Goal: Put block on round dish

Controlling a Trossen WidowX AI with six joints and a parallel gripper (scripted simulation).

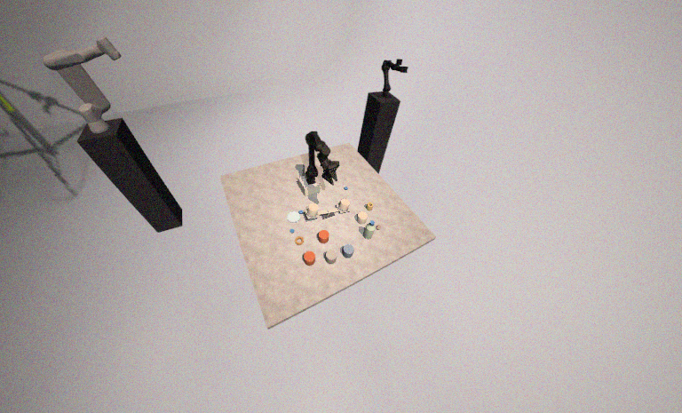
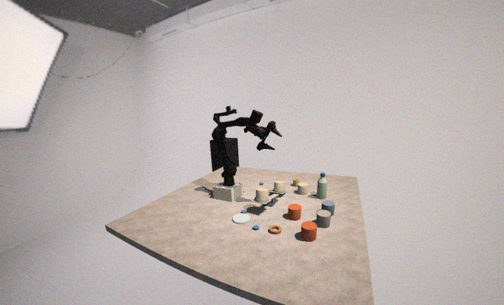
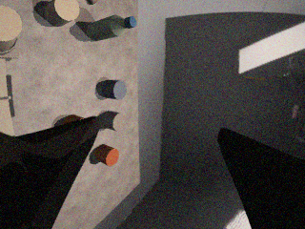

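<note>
Right now my gripper tip is 5 cm past the shiny block, 13 cm to the right of it and 34 cm above it. Round my gripper tip: balance (5 cm behind, 1 cm to the right, 36 cm below); then green bottle (23 cm ahead, 19 cm to the left, 27 cm below); then balance beam (5 cm behind, 35 cm below).
</note>
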